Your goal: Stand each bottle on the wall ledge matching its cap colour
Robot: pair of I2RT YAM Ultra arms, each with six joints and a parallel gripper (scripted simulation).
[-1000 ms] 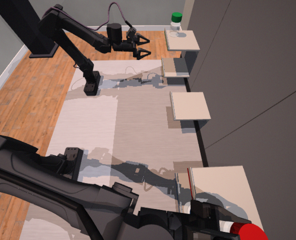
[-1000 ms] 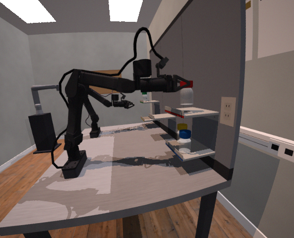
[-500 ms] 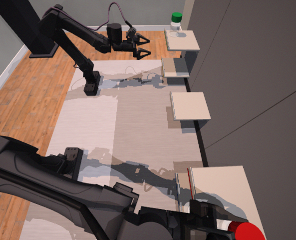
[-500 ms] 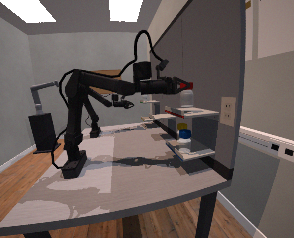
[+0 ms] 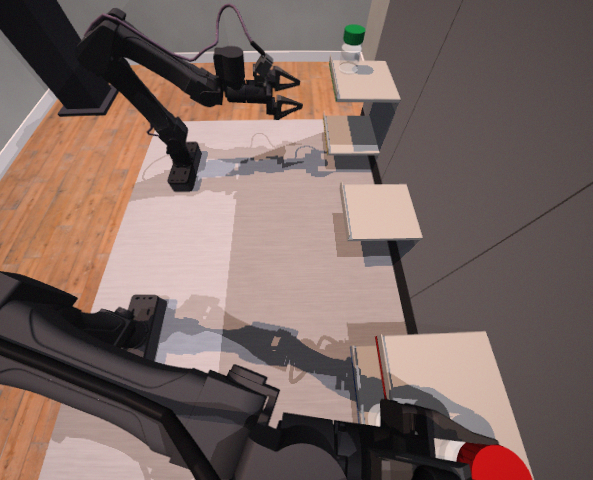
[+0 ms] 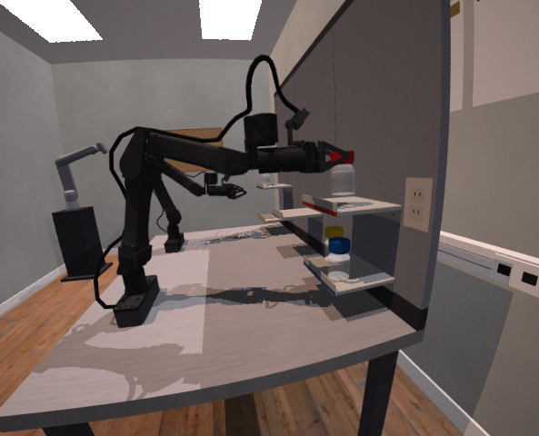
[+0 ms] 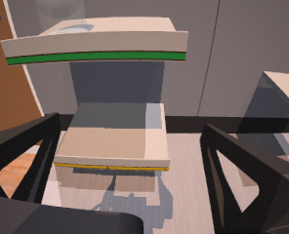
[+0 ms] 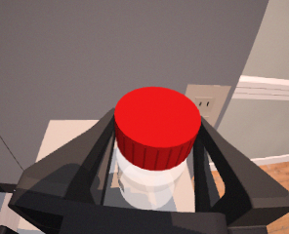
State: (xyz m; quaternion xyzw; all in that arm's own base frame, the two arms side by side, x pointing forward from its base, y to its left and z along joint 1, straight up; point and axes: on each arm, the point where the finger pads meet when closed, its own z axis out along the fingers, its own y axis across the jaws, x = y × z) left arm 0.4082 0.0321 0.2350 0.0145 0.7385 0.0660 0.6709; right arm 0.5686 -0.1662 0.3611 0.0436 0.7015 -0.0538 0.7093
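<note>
The yellow-capped bottle is 26 cm below my right hand, 10 cm to the left of it and 4 cm ahead of it. From my right hand the other things lie so: grey wall panel: 45 cm to the left, 14 cm ahead, 4 cm above; then blue-capped bottle: 26 cm below; then red-capped bottle: 5 cm below.
</note>
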